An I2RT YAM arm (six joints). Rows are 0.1 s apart.
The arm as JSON. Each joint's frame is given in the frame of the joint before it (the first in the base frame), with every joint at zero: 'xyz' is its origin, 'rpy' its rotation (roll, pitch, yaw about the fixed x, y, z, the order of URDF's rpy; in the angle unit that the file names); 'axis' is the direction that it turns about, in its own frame. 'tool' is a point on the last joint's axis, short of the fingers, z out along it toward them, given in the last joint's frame.
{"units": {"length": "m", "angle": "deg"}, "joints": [
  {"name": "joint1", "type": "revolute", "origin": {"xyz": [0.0, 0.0, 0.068], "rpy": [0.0, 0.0, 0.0]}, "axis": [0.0, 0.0, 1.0]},
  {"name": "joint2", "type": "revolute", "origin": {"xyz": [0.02, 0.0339, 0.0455], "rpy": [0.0, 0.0, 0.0]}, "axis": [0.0, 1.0, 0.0]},
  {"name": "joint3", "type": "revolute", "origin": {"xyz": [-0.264, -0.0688, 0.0], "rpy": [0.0, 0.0, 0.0]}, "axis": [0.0, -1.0, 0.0]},
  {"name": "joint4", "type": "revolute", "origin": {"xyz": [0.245, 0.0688, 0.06], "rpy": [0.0, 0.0, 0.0]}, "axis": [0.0, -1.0, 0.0]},
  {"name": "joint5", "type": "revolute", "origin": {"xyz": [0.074, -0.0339, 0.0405], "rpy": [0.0, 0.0, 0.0]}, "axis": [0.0, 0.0, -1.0]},
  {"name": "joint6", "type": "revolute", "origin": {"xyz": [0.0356, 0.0, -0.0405], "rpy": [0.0, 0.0, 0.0]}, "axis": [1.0, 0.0, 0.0]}
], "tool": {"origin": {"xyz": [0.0, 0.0, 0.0], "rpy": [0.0, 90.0, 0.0]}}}
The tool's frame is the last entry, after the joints.
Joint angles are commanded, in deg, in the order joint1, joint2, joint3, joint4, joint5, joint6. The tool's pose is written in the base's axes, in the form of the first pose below.
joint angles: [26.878, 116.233, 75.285, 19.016, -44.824, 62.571]
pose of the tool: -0.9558, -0.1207, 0.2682, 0.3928; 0.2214, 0.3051, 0.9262, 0.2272; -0.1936, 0.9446, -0.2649, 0.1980; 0, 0, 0, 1
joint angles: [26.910, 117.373, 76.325, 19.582, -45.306, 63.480]
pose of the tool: -0.9584, -0.1136, 0.2619, 0.3967; 0.2193, 0.2945, 0.9301, 0.2297; -0.1828, 0.9489, -0.2574, 0.1961; 0, 0, 0, 1
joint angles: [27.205, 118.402, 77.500, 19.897, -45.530, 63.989]
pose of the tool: -0.9601, -0.1138, 0.2554, 0.3996; 0.2143, 0.2869, 0.9337, 0.2340; -0.1795, 0.9512, -0.2511, 0.1952; 0, 0, 0, 1
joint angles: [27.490, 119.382, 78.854, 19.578, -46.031, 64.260]
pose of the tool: -0.9635, -0.1124, 0.2429, 0.4024; 0.2036, 0.2814, 0.9377, 0.2383; -0.1738, 0.9530, -0.2482, 0.1946; 0, 0, 0, 1
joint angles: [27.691, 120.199, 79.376, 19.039, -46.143, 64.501]
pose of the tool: -0.9672, -0.0972, 0.2346, 0.4034; 0.1987, 0.2858, 0.9375, 0.2407; -0.1582, 0.9533, -0.2571, 0.1903; 0, 0, 0, 1
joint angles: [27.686, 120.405, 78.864, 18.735, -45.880, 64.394]
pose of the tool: -0.9685, -0.0835, 0.2347, 0.4024; 0.2008, 0.2959, 0.9339, 0.2400; -0.1475, 0.9515, -0.2698, 0.1853; 0, 0, 0, 1
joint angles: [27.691, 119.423, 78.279, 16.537, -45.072, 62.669]
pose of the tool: -0.9672, -0.0848, 0.2395, 0.3990; 0.2009, 0.3217, 0.9253, 0.2378; -0.1555, 0.9430, -0.2941, 0.1862; 0, 0, 0, 1
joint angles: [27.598, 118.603, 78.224, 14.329, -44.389, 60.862]
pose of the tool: -0.9651, -0.0924, 0.2449, 0.3972; 0.1998, 0.3443, 0.9174, 0.2357; -0.1691, 0.9343, -0.3138, 0.1886; 0, 0, 0, 1
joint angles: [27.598, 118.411, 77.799, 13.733, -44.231, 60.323]
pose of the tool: -0.9658, -0.0892, 0.2433, 0.3956; 0.1976, 0.3537, 0.9143, 0.2348; -0.1676, 0.9311, -0.3240, 0.1868; 0, 0, 0, 1
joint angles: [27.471, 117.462, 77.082, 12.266, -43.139, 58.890]
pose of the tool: -0.9624, -0.0924, 0.2556, 0.3928; 0.2038, 0.3769, 0.9036, 0.2317; -0.1799, 0.9216, -0.3439, 0.1876; 0, 0, 0, 1
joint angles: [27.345, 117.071, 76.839, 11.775, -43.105, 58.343]
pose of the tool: -0.9618, -0.0958, 0.2563, 0.3920; 0.2022, 0.3818, 0.9018, 0.2301; -0.1843, 0.9192, -0.3479, 0.1885; 0, 0, 0, 1
